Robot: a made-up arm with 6 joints.
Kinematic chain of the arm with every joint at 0, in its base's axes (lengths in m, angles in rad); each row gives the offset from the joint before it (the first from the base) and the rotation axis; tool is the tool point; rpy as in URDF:
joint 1: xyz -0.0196 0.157 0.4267 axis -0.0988 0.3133 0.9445
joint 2: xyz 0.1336 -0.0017 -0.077 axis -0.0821 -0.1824 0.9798
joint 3: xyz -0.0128 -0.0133 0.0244 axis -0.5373 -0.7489 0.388
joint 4: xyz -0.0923 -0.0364 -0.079 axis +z
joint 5: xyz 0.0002 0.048 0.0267 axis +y
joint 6: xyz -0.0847 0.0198 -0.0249 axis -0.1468 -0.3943 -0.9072
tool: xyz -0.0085 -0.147 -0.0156 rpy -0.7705 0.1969 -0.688
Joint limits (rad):
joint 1: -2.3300..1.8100
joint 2: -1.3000..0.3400
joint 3: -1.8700..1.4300
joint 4: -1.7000..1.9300
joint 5: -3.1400..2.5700
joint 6: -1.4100..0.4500
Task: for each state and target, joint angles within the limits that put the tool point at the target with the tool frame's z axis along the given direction. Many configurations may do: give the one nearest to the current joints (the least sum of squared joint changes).
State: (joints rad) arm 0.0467 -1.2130 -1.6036 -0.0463 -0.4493 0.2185
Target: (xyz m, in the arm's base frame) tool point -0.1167 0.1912 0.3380 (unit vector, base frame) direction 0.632 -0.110 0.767
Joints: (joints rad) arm 0.3103 -0.3879 -0.9440 0.2128 -0.8041 -0.0919
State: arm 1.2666 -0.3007 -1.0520 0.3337 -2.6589 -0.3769
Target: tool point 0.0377 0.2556 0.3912 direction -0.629 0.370 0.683
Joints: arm 1.5818 -0.2028 -1.4054 0.3266 -2.5587 -1.4100
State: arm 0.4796 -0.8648 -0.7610 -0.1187 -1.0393 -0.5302
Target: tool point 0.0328 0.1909 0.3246 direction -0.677 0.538 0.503
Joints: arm 0.8671 -0.6952 -0.1728 0.2928 -1.6229 -1.0799
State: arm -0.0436 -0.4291 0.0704 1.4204 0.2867 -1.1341
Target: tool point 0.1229 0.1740 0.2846 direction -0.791 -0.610 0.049
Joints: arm 0.8373 0.3363 0.0608 1.9300 1.1301 -0.5904
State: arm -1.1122 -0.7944 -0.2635 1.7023 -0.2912 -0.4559
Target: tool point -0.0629 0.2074 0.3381 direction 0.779 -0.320 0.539
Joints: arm -0.6130 -1.0338 -0.0659 0.8634 0.4181 -0.0016
